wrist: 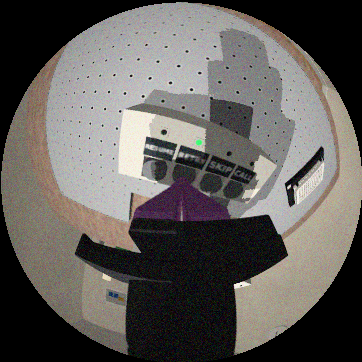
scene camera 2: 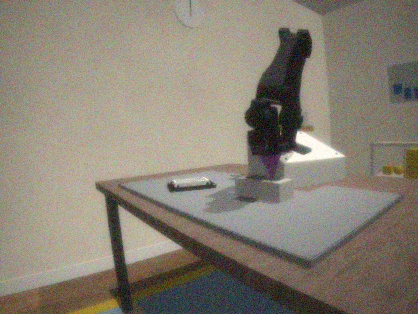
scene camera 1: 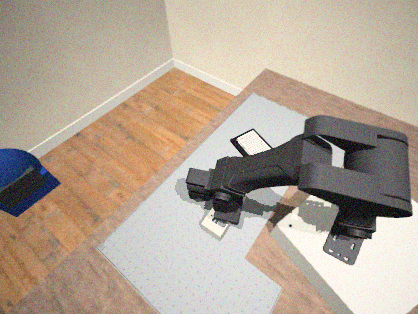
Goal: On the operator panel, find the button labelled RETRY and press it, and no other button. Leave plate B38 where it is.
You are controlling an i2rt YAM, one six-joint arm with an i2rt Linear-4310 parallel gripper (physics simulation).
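Note:
The operator panel (scene camera 1: 212,230) (scene camera 2: 280,192) (wrist: 132,145) is a low pale box on the mat. In the wrist view it has a row of round dark buttons under labels; the blurred second label (wrist: 192,155) reads RETRY, between RESUME and SKIP. A small green light (wrist: 199,142) glows above that label. My gripper (scene camera 2: 271,177) (wrist: 181,181) is shut and empty, its purple fingertips at the lower part of the RETRY button (wrist: 184,172); contact cannot be told. A white plate (scene camera 1: 255,141) (scene camera 2: 190,182) (wrist: 311,184), presumably B38, lies in a black holder apart from the panel; its marking is unreadable.
The perforated grey mat (scene camera 1: 175,250) (scene camera 2: 320,215) lies on the wooden table (scene camera 2: 375,245). A large white sloped box (scene camera 2: 312,173) stands beside the mat, behind the panel in scene view 2. A blue object (scene camera 1: 22,162) is at the left of scene view 1, beyond the table.

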